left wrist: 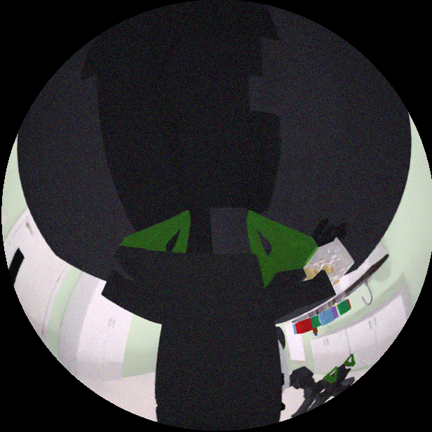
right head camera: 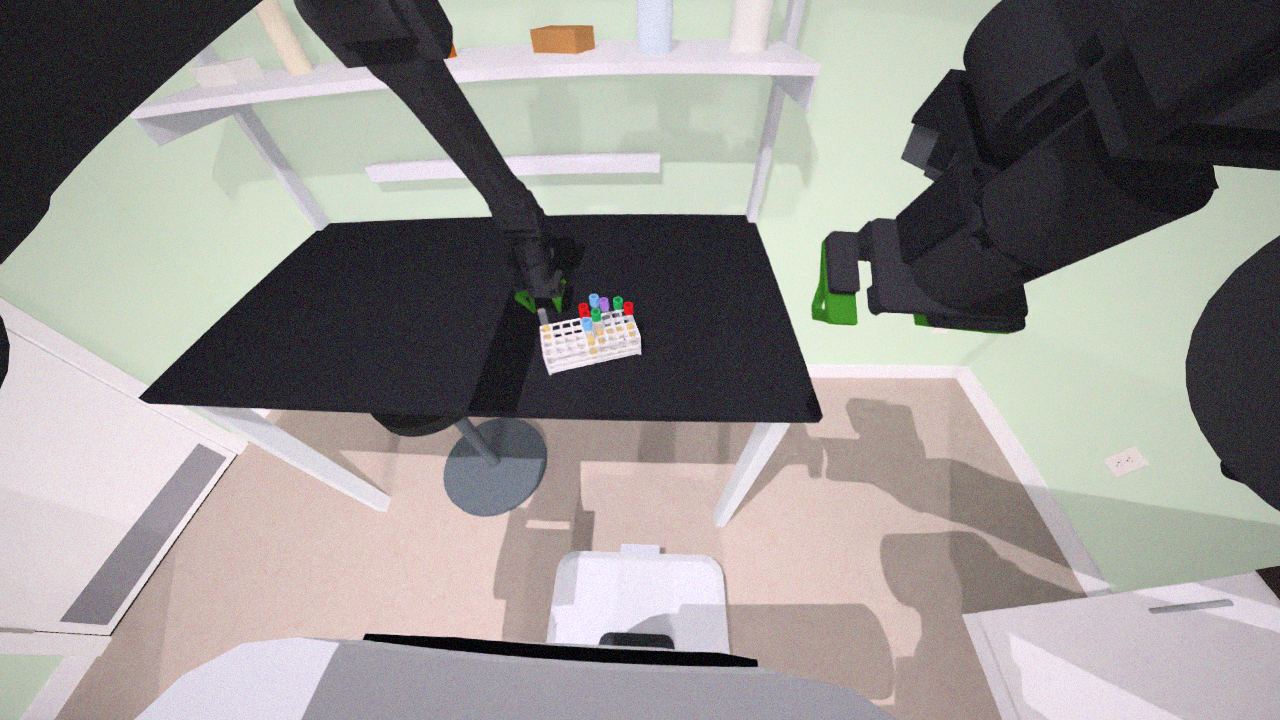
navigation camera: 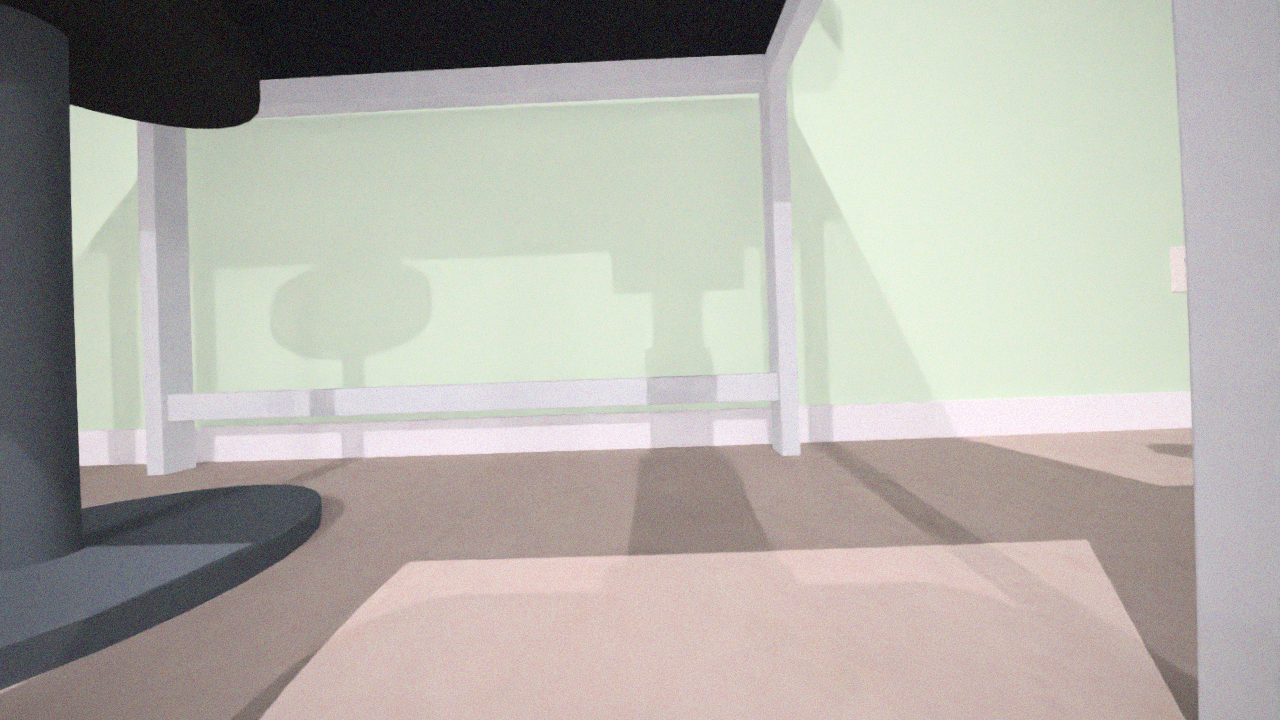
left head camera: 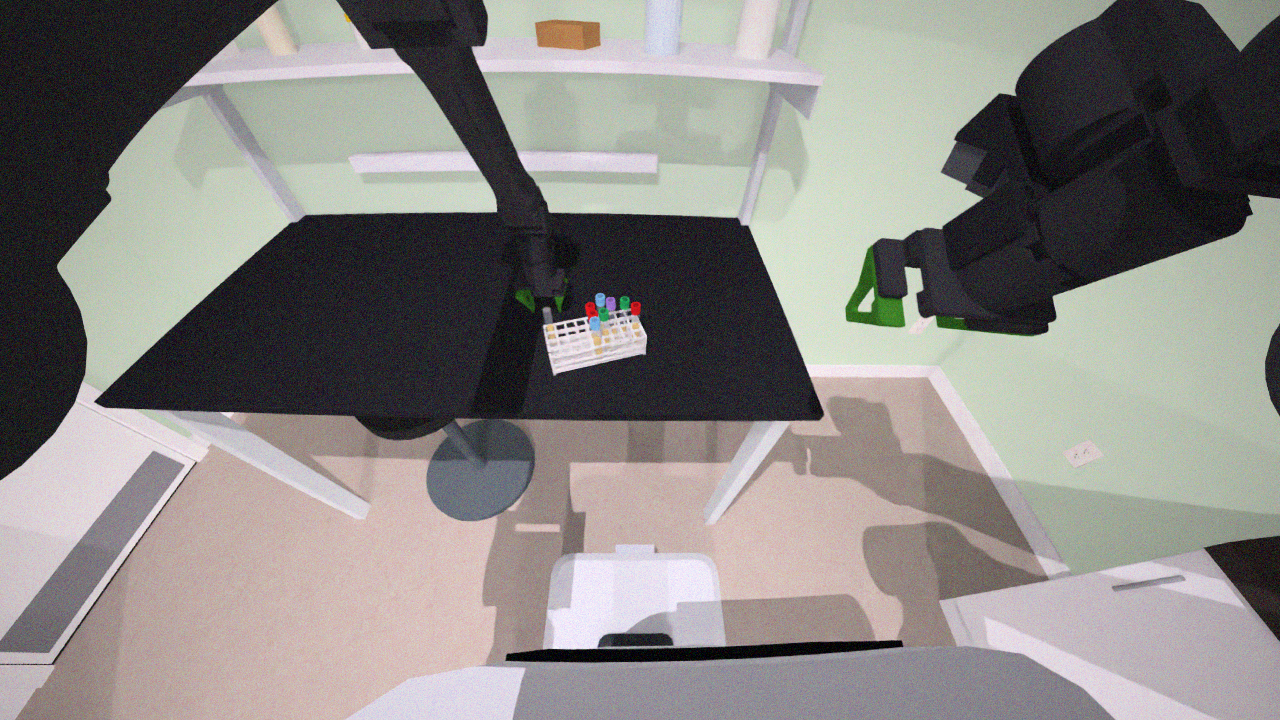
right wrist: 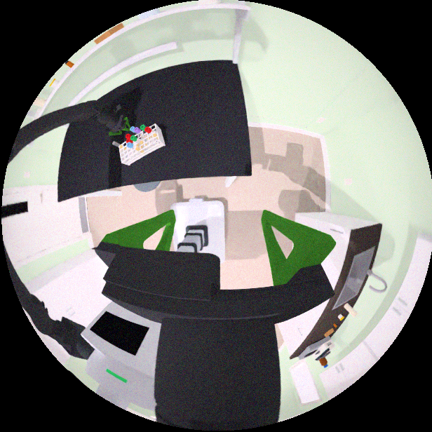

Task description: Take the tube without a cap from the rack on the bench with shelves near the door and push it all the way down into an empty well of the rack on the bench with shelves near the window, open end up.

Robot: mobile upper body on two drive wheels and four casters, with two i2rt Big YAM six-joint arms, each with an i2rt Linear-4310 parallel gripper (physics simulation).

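A white tube rack (left head camera: 595, 342) sits on the black bench (left head camera: 447, 313); it also shows in the right head view (right head camera: 590, 340) and the right wrist view (right wrist: 142, 146). Several tubes with red, blue, purple and green caps (left head camera: 613, 307) stand along its far side. My left gripper (left head camera: 543, 302) hangs at the rack's far left corner, half open. A grey tube without a cap (left head camera: 546, 315) stands upright between its fingers, and the left wrist view (left wrist: 227, 231) shows it ungripped. I cannot tell if it sits in a well. My right gripper (left head camera: 882, 300) is wide open and empty, raised off to the right of the bench.
Shelves above the bench carry an orange box (left head camera: 567, 33) and pale cylinders. A stool's round grey base (left head camera: 480, 470) stands under the bench's front edge. White bench legs (left head camera: 743, 470), white cabinets at the left and a counter at the lower right border the floor.
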